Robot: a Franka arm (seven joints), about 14 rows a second.
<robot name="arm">
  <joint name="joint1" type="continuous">
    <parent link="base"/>
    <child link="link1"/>
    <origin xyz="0 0 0.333" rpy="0 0 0"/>
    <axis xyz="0 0 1"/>
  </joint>
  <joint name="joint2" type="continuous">
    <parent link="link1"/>
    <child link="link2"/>
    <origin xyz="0 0 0" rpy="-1.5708 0 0"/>
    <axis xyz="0 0 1"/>
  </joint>
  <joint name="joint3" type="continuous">
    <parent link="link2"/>
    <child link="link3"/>
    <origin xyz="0 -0.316 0" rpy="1.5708 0 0"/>
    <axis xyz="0 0 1"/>
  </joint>
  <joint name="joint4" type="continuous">
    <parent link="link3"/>
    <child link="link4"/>
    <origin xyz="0.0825 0 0" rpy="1.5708 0 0"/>
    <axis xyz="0 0 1"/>
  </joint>
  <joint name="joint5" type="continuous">
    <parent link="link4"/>
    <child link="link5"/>
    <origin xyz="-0.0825 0.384 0" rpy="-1.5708 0 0"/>
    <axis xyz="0 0 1"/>
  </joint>
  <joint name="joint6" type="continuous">
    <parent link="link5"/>
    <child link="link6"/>
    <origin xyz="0 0 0" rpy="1.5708 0 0"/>
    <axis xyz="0 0 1"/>
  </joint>
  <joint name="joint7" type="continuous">
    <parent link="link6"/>
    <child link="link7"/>
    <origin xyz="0.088 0 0" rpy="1.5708 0 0"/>
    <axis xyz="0 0 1"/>
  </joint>
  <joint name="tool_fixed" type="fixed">
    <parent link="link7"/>
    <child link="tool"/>
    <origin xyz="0 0 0.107" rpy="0 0 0"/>
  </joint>
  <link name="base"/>
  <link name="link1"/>
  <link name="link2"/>
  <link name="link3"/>
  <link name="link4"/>
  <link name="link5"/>
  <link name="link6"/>
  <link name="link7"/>
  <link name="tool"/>
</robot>
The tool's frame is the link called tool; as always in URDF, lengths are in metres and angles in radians. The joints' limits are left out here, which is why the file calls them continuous.
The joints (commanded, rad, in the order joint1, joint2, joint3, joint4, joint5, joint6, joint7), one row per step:
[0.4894, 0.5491, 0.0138, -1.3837, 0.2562, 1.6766, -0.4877]
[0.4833, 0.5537, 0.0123, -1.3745, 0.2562, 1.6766, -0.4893]
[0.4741, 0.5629, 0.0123, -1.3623, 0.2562, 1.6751, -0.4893]
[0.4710, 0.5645, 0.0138, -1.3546, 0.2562, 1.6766, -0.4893]
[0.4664, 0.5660, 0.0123, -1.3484, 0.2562, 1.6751, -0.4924]
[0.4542, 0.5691, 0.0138, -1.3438, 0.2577, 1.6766, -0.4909]
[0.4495, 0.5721, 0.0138, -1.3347, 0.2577, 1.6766, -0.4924]
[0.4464, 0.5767, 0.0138, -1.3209, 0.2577, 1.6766, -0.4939]
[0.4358, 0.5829, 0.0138, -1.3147, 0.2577, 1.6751, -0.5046]
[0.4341, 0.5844, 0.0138, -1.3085, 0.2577, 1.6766, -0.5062]
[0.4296, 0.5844, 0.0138, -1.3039, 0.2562, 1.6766, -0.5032]
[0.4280, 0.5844, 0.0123, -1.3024, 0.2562, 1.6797, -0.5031]
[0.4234, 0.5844, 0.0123, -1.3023, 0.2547, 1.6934, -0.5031]
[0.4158, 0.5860, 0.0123, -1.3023, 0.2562, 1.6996, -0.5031]
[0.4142, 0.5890, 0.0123, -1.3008, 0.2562, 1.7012, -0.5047]
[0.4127, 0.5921, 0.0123, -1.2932, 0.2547, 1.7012, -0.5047]
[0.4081, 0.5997, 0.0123, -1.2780, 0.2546, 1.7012, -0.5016]
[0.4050, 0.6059, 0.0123, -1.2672, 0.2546, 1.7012, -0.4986]
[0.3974, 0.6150, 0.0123, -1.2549, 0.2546, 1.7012, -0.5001]
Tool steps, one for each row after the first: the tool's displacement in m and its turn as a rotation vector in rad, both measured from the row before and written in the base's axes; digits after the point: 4 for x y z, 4 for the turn. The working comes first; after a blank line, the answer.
Tool pose at each row, in the base's axes (x y z in m, rotation vector in rad; the steps are taken from these numbers as rounded here):
[0.5871, 0.3493, 0.3780, -2.5593, -1.2833, 0.3715]
[0.5913, 0.3459, 0.3790, -2.5631, -1.2767, 0.3632]
[0.5966, 0.3416, 0.3780, -2.5678, -1.2652, 0.3592]
[0.5987, 0.3411, 0.3805, -2.5688, -1.2638, 0.3479]
[0.6016, 0.3381, 0.3822, -2.5703, -1.2612, 0.3415]
[0.6062, 0.3321, 0.3822, -2.5759, -1.2437, 0.3351]
[0.6093, 0.3299, 0.3843, -2.5777, -1.2407, 0.3251]
[0.6127, 0.3291, 0.3873, -2.5788, -1.2405, 0.3110]
[0.6172, 0.3231, 0.3857, -2.5767, -1.2399, 0.3088]
[0.6189, 0.3226, 0.3876, -2.5771, -1.2406, 0.2993]
[0.6211, 0.3200, 0.3897, -2.5830, -1.2329, 0.2926]
[0.6226, 0.3184, 0.3905, -2.5863, -1.2294, 0.2856]
[0.6258, 0.3158, 0.3914, -2.5935, -1.2232, 0.2652]
[0.6289, 0.3114, 0.3907, -2.5980, -1.2112, 0.2570]
[0.6300, 0.3106, 0.3893, -2.5981, -1.2106, 0.2562]
[0.6318, 0.3101, 0.3906, -2.6002, -1.2106, 0.2497]
[0.6358, 0.3082, 0.3922, -2.6051, -1.2022, 0.2385]
[0.6386, 0.3071, 0.3928, -2.6089, -1.1952, 0.2318]
[0.6432, 0.3031, 0.3920, -2.6121, -1.1875, 0.2254]

[0.0042, -0.0034, 0.0010, 0.0021, -0.0045, -0.0059]
[0.0053, -0.0043, -0.0010, 0.0009, -0.0013, -0.0089]
[0.0021, -0.0005, 0.0025, 0.0041, -0.0064, -0.0023]
[0.0029, -0.0030, 0.0017, 0.0020, -0.0036, -0.0027]
[0.0046, -0.0060, 0.0000, 0.0027, -0.0015, -0.0133]
[0.0031, -0.0022, 0.0021, 0.0032, -0.0057, -0.0033]
[0.0034, -0.0008, 0.0030, 0.0046, -0.0084, -0.0018]
[0.0045, -0.0060, -0.0016, 0.0027, -0.0002, -0.0002]
[0.0017, -0.0005, 0.0019, 0.0031, -0.0058, -0.0006]
[0.0022, -0.0026, 0.0021, -0.0002, -0.0043, -0.0069]
[0.0015, -0.0016, 0.0008, 0.0009, -0.0045, -0.0037]
[0.0032, -0.0026, 0.0009, 0.0033, -0.0132, -0.0076]
[0.0031, -0.0044, -0.0007, 0.0027, -0.0036, -0.0096]
[0.0011, -0.0008, -0.0014, 0.0004, -0.0004, -0.0005]
[0.0018, -0.0005, 0.0013, 0.0006, -0.0046, -0.0011]
[0.0040, -0.0019, 0.0016, 0.0023, -0.0064, -0.0076]
[0.0028, -0.0011, 0.0006, 0.0012, -0.0037, -0.0060]
[0.0046, -0.0040, -0.0008, 0.0018, -0.0031, -0.0063]

